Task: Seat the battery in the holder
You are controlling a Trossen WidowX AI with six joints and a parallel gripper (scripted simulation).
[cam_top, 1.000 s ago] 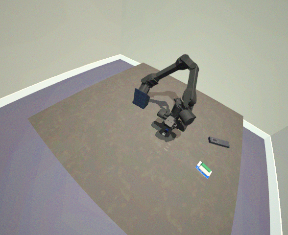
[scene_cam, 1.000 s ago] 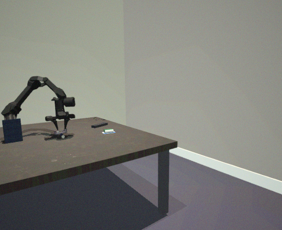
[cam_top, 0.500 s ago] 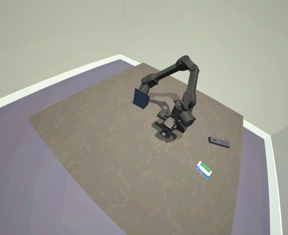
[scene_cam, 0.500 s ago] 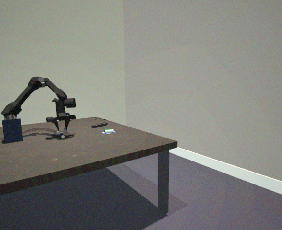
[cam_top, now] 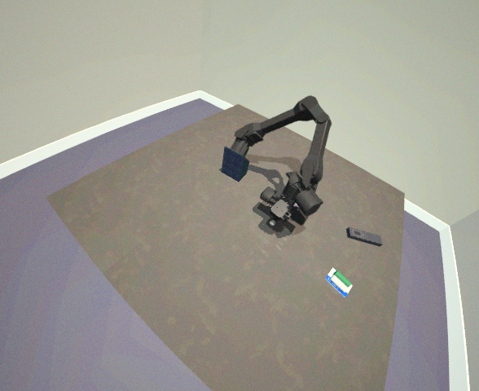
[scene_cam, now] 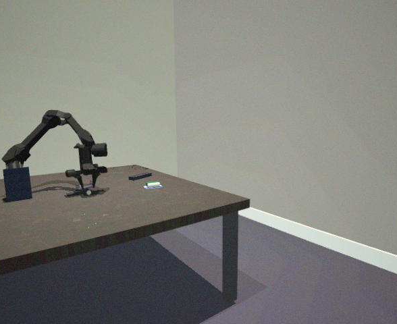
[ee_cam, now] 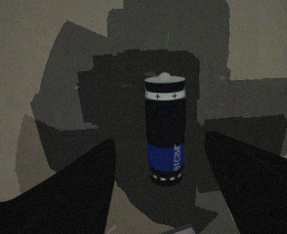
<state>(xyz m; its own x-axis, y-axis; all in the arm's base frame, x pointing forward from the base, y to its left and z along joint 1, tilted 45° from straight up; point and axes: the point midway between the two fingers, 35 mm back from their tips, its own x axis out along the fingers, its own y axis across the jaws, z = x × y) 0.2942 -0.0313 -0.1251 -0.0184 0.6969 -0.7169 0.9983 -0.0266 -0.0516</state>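
The battery is 10 mm below my gripper tip. Round my gripper tip: dark remote-like bar: 370 mm ahead, 180 mm to the left, 10 mm below.
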